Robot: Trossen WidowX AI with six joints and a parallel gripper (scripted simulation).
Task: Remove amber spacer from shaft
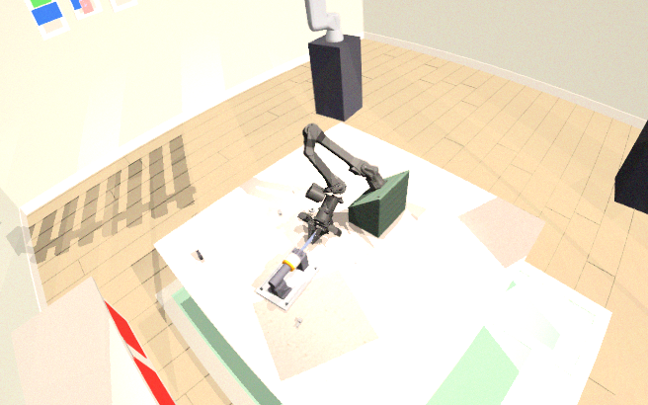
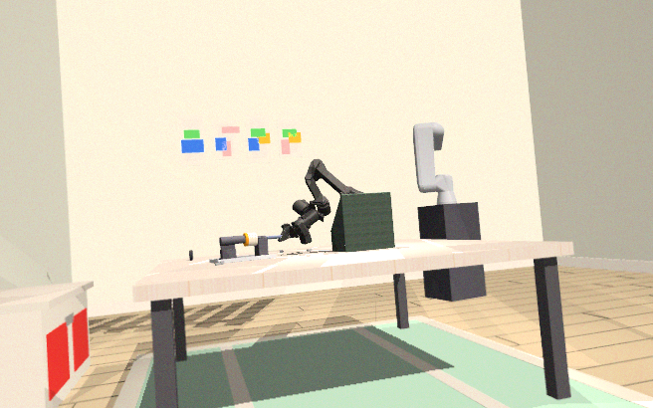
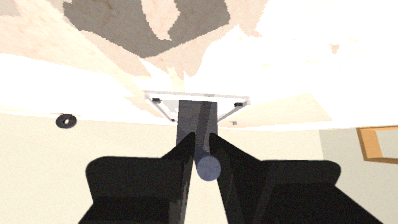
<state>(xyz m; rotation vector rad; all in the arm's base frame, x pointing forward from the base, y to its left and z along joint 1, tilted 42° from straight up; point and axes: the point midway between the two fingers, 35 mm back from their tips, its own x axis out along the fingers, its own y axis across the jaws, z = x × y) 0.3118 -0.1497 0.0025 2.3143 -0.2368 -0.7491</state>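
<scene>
My gripper tip is now 60 mm short of the blue-grey shaft and 20 mm below it. From my gripper tip the other things lie so: white spacer (110 mm ahead, 20 mm above); amber spacer (140 mm ahead, 20 mm above, 10 mm to the left); small dark ring (390 mm to the right, 290 mm ahead, 40 mm below).
</scene>
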